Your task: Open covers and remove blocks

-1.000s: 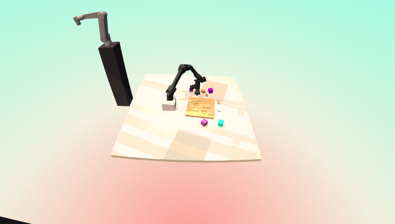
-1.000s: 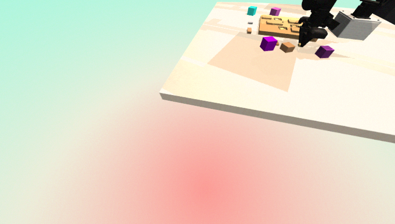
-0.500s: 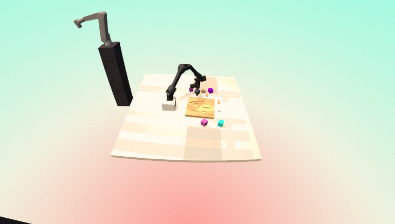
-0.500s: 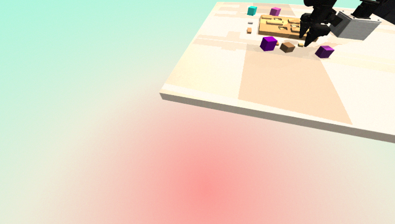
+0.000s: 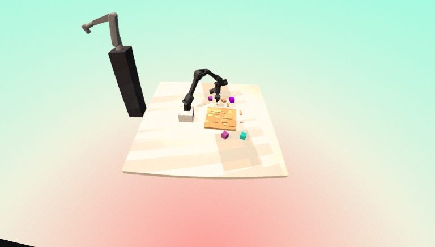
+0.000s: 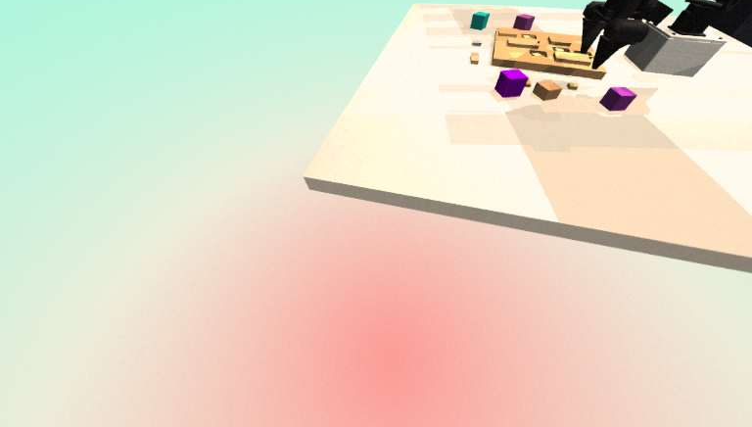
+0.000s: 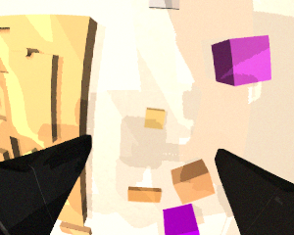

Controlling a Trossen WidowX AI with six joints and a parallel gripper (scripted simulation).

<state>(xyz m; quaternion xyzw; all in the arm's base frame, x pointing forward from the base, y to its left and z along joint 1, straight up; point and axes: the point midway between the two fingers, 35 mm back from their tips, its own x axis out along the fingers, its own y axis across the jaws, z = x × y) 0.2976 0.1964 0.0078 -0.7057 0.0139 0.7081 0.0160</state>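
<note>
Now: the dark purple block 8 cm to the left of my gripper tip, 7 cm behind it and 5 cm below it. Round my gripper tip: small grey piece (27 cm to the right, 23 cm ahead, 6 cm below); magenta block (46 cm to the right, 6 cm ahead, 4 cm below); small orange piece (25 cm ahead, 13 cm to the right, 6 cm below).
</note>
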